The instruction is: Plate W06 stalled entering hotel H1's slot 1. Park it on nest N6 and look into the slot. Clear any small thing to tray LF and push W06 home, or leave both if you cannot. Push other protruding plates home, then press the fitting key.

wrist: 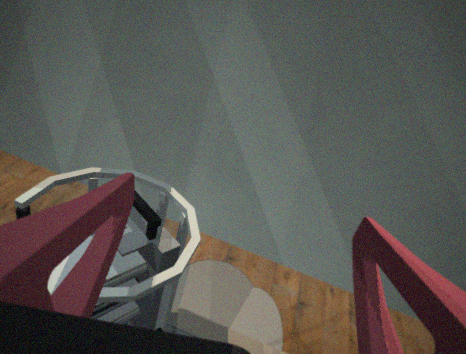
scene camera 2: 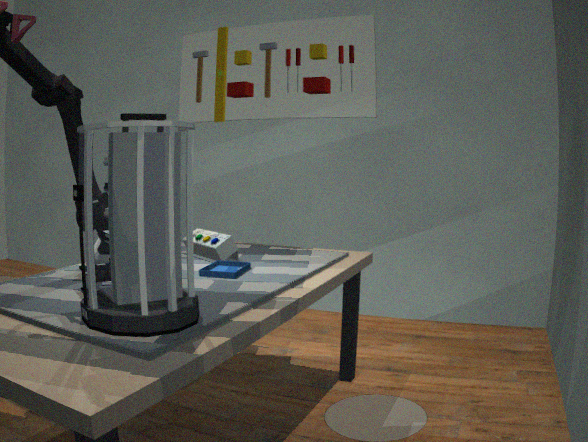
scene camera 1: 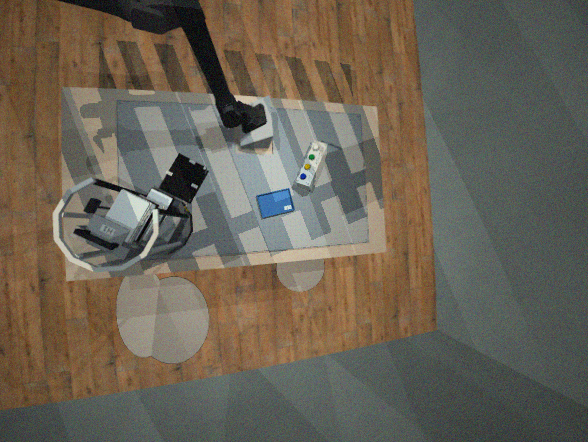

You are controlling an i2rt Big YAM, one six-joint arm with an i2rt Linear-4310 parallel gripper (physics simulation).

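Places are measured from the arm's base along level axes (x ahead, y left, z up), in centimetres.
Where they show: gripper, between the fingertips: (wrist: 247, 206) (scene camera 2: 22, 12); arm's base, origin of its link: (scene camera 1: 254, 119).
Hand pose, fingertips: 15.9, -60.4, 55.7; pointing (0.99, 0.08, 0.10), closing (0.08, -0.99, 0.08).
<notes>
Things, the pixels of their top centre, and the offset from my fingertips, as dx, dy, dz. "*": a spot on its surface instead.
- Hotel H1, centre of its top: (wrist: 111, 210) (scene camera 2: 135, 116) (scene camera 1: 101, 223) +21.4, +14.6, -22.7
- silver-grey plate-like piece, centre of its top: (scene camera 1: 153, 208) +16.6, +18.6, -46.7
- black pad with white tabs, a spot on its surface: (scene camera 1: 184, 177) * +4.6, +28.4, -57.4
- blue tray, centre of its top: (scene camera 2: 225, 266) (scene camera 1: 276, 202) +20.4, +64.3, -61.7
- key box, centre of its top: (scene camera 2: 208, 231) (scene camera 1: 315, 163) +6.3, +83.9, -55.0
- black handle, a spot on its surface: (wrist: 146, 215) (scene camera 2: 129, 115) * +22.7, +10.3, -23.0
Hotel H1 (scene camera 1: 107, 230) (scene camera 2: 160, 215) stands in a round cage at the table's left end; its cage rim (wrist: 195, 235) shows lower left in the wrist view, partly behind a finger. A silver-grey plate-like piece (scene camera 1: 160, 198) sticks out toward a black pad with white tabs (scene camera 1: 184, 177); no label is readable, so W06 and N6 cannot be confirmed. The slot's inside is hidden. A blue tray (scene camera 1: 275, 202) (scene camera 2: 225, 269) lies right of middle. The key box (scene camera 1: 310, 167) (scene camera 2: 215, 242) has white, green, yellow and blue keys. My gripper (wrist: 247, 206) (scene camera 2: 21, 11) is open and empty, high above the table.
The arm's pale base (scene camera 1: 257, 140) stands at the table's back edge, and the black arm (scene camera 1: 207, 60) (scene camera 2: 72, 115) rises from it. A black handle (scene camera 2: 143, 117) (wrist: 146, 215) tops the hotel. A tool board (scene camera 2: 280, 110) hangs on the wall.
</notes>
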